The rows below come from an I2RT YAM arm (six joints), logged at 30 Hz.
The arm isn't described. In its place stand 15 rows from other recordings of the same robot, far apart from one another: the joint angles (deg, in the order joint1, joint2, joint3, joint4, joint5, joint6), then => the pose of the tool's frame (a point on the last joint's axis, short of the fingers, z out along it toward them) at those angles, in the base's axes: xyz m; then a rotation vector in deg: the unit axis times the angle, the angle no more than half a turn.
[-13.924 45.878 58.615 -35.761 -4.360 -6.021] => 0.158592 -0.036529 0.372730 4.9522 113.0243 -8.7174
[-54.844 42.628 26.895 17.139 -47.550 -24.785] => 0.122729 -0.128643 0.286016 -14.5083 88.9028 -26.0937
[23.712 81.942 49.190 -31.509 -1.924 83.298] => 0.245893 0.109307 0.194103 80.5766 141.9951 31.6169
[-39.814 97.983 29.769 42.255 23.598 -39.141] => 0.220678 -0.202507 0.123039 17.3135 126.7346 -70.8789
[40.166 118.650 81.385 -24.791 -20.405 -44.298] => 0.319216 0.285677 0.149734 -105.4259 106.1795 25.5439
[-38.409 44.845 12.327 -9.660 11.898 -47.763] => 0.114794 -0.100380 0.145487 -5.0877 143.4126 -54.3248
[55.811 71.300 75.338 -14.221 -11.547 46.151] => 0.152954 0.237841 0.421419 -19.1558 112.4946 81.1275
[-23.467 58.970 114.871 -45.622 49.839 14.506] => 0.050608 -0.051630 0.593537 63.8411 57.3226 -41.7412
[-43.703 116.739 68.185 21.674 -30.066 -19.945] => 0.329986 -0.290703 0.157952 4.9652 113.1965 -10.6991
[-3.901 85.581 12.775 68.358 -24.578 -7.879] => 0.235917 -0.001245 0.152153 -21.8173 91.6919 11.2478
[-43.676 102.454 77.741 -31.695 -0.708 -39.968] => 0.278914 -0.265704 0.232072 4.6269 151.6886 -29.8463
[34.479 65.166 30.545 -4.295 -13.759 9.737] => 0.184234 0.136793 0.195063 -35.8670 127.8511 38.6604
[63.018 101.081 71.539 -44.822 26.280 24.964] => 0.169224 0.297640 0.201979 -44.4657 143.7239 -10.9148
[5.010 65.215 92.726 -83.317 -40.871 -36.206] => 0.152995 0.036797 0.436094 -60.8972 118.7687 36.6216
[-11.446 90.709 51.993 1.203 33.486 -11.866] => 0.323661 -0.085572 0.207918 18.3281 126.7781 -49.9533
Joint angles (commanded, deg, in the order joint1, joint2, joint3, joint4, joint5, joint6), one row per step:
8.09 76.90 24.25 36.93 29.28 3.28
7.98 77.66 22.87 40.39 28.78 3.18
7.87 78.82 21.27 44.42 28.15 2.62
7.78 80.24 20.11 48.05 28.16 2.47
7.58 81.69 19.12 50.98 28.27 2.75
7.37 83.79 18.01 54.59 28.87 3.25
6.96 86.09 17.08 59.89 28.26 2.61
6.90 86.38 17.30 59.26 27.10 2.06
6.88 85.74 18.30 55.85 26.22 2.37
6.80 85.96 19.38 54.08 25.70 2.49
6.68 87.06 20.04 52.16 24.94 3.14
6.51 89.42 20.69 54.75 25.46 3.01
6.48 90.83 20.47 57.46 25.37 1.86
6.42 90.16 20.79 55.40 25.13 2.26
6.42 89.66 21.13 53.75 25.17 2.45
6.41 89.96 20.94 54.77 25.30 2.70
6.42 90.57 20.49 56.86 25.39 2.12
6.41 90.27 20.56 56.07 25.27 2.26
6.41 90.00 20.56 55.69 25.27 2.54
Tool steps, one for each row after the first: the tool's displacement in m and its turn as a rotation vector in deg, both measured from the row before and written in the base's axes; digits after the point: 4 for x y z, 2 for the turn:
-0.0018 -0.0005 -0.0042 0.22 -1.25 0.40
-0.0022 -0.0005 -0.0057 -0.19 -1.04 0.62
-0.0011 -0.0006 -0.0049 0.00 -0.99 -0.07
-0.0011 -0.0011 -0.0053 0.30 -0.59 -0.36
-0.0012 -0.0014 -0.0070 0.39 -0.59 -0.88
0.0000 -0.0015 -0.0038 -0.22 -1.81 0.29
0.0011 0.0005 -0.0014 -0.40 0.91 1.16
0.0025 0.0007 0.0007 0.24 1.67 0.79
0.0038 0.0004 0.0007 0.11 0.88 0.41
0.0026 0.0002 -0.0052 0.50 2.16 0.48
0.0051 -0.0005 -0.0025 -0.15 -0.85 -0.64
0.0010 0.0000 -0.0021 -0.92 -0.69 0.30
0.0001 -0.0001 0.0005 0.30 0.94 0.09
0.0003 0.0000 0.0007 0.07 0.74 -0.08
-0.0002 -0.0001 -0.0003 0.26 -0.61 -0.19
-0.0006 -0.0001 -0.0008 -0.44 -0.84 0.05
-0.0002 0.0000 0.0002 0.11 0.37 0.08
-0.0003 0.0000 0.0005 0.25 0.02 -0.06

